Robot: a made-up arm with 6 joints.
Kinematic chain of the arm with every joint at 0, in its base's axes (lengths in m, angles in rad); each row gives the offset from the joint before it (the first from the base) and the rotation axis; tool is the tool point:
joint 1: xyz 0 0 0.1 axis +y
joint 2: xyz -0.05 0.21 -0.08 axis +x
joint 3: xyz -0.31 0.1 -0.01 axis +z
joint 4: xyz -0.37 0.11 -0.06 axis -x
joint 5: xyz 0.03 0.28 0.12 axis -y
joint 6: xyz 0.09 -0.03 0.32 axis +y
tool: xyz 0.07 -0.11 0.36
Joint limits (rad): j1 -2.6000..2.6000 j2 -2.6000..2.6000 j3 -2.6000..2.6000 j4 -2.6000..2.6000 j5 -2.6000..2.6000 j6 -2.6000..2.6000
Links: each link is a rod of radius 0.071 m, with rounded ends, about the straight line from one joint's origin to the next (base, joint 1, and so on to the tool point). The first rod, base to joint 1, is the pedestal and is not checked.
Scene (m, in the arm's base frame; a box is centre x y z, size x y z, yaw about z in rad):
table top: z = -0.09
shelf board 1: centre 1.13 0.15 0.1 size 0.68 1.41 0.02 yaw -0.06
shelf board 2: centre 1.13 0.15 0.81 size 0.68 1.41 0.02 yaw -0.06
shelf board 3: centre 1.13 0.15 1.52 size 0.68 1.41 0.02 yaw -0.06
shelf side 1: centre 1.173 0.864 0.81 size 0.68 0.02 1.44 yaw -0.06
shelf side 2: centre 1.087 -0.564 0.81 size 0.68 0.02 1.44 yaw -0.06
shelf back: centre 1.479 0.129 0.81 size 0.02 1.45 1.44 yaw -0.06
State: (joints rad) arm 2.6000 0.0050 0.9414 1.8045 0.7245 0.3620
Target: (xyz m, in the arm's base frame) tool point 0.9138 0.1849 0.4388
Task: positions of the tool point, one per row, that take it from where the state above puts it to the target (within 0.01 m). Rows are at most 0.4 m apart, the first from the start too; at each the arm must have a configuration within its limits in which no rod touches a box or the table.
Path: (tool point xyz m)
1: 0.6223 0.3021 1.3392
2: 0.2842 0.2292 1.3874
3: -0.0642 0.1567 1.3293
4: 0.2639 0.1284 1.2041
5: 0.4903 0.1278 0.9940
6: 0.6010 0.1512 0.7650
7: 0.6173 0.1834 0.5716
8: 0.5806 0.2049 0.4388
9: 0.6914 0.2091 0.4162
10: 0.8041 0.1995 0.4133
11: 0.9138 0.1849 0.4388

